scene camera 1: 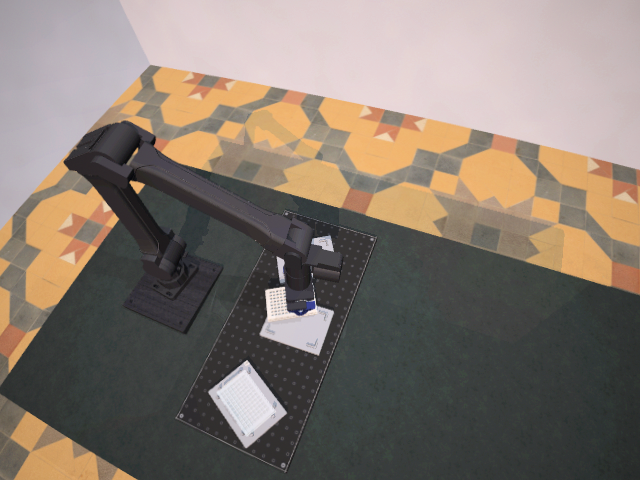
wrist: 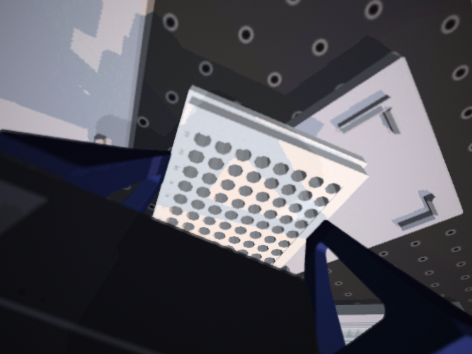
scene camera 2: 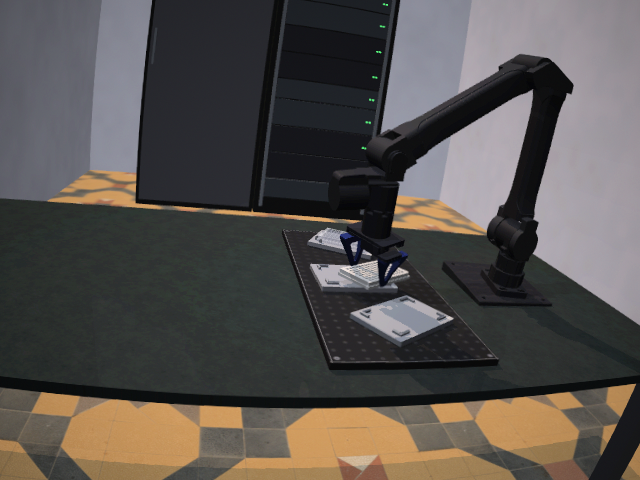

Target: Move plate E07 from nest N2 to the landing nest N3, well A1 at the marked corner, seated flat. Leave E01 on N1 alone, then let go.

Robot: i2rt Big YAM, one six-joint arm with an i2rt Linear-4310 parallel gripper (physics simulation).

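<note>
Plate E07 (scene camera 1: 275, 304) (scene camera 2: 366, 272) (wrist: 245, 192), a white well plate, is held roughly level between the blue fingers of my gripper (scene camera 1: 300, 310) (scene camera 2: 369, 273) (wrist: 244, 195), shut on its sides. It hangs low over one side of the middle nest (scene camera 1: 297, 338) (scene camera 2: 326, 275) (wrist: 390, 170), turned relative to it; its height above the nest is hard to tell. Another nest (scene camera 1: 324, 246) (scene camera 2: 403, 316) (wrist: 45, 35) bears no plate and is partly hidden by my arm in scene camera 1. Plate E01 (scene camera 1: 248, 403) (scene camera 2: 330, 236) sits on the third nest. Nest labels and the A1 mark are not readable.
The nests stand on a black perforated board (scene camera 1: 253, 341) (scene camera 2: 361, 351) with a raised edge. The arm's base plate (scene camera 1: 175, 310) (scene camera 2: 465, 279) stands beside it on the dark green table (scene camera 1: 465, 361) (scene camera 2: 155, 310). A dark server rack (scene camera 2: 262, 155) stands behind the table.
</note>
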